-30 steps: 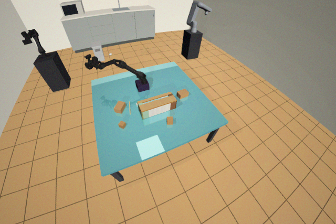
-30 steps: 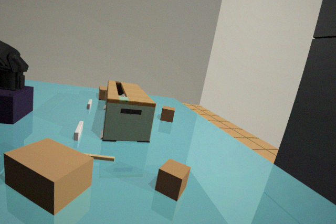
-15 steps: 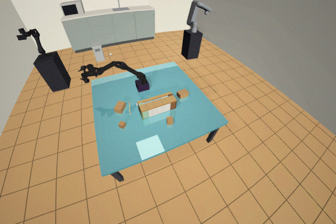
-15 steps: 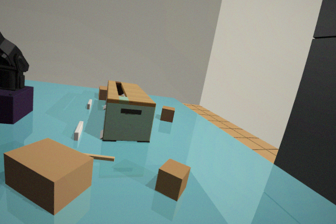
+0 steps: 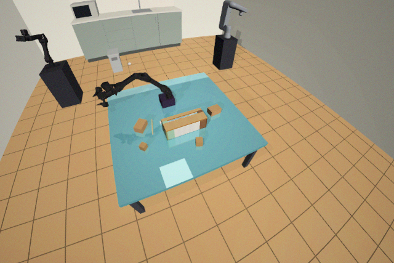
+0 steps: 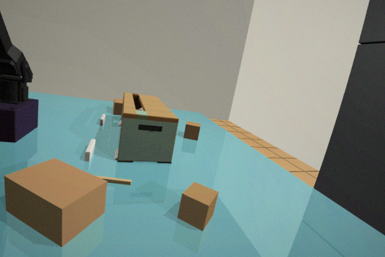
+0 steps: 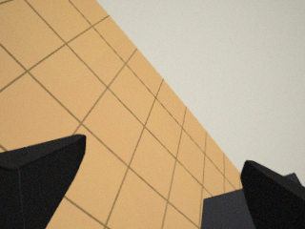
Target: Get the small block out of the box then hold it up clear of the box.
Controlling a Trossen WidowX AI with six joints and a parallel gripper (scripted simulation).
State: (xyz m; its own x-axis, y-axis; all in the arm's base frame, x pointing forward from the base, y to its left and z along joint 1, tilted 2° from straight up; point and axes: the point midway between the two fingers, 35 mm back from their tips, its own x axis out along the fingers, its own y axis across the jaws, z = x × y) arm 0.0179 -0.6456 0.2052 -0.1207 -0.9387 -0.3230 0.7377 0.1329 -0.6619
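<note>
Right now the tan block is 34 cm ahead of my gripper tip, 70 cm to the left of it and 17 cm below it. The rest, counted from my gripper tip: clear-fronted box: 33 cm ahead, 72 cm to the left, 19 cm below; then thin stick: 25 cm ahead, 44 cm to the left, 25 cm below.
</note>
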